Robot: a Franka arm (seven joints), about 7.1 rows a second.
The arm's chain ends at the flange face. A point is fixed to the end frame.
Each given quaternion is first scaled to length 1.
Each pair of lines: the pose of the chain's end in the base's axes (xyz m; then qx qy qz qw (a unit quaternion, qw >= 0)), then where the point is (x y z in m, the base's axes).
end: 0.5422, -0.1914, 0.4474, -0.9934, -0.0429, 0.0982, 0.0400
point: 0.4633 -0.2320 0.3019
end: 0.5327, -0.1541, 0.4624, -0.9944, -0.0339, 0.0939, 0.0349
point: 0.4543 -0.1950 0.3167
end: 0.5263, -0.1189, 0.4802, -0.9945, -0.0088, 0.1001, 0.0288
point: 0.4440 -0.1584 0.3363
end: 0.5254, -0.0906, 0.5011, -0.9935, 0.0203, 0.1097, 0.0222
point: 0.4379 -0.1281 0.3597
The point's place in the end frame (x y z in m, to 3 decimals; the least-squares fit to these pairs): -0.053 0.047 0.155
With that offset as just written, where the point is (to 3 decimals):
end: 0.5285, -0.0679, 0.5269, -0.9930, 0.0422, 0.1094, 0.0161
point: 0.439 -0.104 0.386
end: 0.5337, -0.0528, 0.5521, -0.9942, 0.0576, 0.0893, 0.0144
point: 0.449 -0.088 0.408
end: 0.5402, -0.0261, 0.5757, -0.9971, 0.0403, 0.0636, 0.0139
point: 0.464 -0.064 0.428
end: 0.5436, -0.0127, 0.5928, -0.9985, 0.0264, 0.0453, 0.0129
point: 0.474 -0.053 0.442
